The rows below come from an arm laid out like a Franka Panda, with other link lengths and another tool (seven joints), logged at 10 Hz.
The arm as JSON. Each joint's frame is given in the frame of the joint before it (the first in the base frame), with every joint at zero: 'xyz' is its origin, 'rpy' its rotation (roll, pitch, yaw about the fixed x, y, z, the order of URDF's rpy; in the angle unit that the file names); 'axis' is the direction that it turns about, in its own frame. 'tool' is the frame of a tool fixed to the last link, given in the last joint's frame.
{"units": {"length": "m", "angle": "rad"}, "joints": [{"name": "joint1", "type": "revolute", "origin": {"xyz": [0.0, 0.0, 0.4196], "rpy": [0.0, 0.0, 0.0]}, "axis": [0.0, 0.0, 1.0]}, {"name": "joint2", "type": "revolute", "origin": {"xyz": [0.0, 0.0, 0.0], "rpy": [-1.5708, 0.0, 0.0]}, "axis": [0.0, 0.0, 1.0]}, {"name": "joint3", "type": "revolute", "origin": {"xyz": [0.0, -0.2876, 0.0], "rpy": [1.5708, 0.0, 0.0]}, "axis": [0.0, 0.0, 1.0]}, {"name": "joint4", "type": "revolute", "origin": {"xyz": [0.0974, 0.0, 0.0], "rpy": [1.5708, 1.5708, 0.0]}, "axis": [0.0, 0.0, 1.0]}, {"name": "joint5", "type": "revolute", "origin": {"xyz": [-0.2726, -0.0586, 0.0], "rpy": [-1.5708, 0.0, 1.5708]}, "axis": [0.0, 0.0, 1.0]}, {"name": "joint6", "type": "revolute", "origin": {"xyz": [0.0, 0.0, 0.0], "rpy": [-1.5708, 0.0, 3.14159]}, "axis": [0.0, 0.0, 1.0]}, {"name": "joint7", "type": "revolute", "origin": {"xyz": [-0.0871, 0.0, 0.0], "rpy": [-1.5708, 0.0, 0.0]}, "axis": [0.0, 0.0, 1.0]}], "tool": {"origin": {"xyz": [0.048, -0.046, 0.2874], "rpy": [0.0, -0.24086, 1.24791]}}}
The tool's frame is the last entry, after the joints.
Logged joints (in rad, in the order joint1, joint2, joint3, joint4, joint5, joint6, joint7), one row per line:
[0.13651, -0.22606, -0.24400, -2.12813, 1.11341, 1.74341, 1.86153]
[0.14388, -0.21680, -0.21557, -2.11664, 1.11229, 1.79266, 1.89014]
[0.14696, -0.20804, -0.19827, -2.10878, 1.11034, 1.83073, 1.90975]
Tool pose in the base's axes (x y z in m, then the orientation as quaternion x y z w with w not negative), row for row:
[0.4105, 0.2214, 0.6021, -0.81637, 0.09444, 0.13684, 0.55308]
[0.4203, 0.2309, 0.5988, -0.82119, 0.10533, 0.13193, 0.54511]
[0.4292, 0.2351, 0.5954, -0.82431, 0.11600, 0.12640, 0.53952]
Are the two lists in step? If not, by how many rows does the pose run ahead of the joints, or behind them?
They are in step.
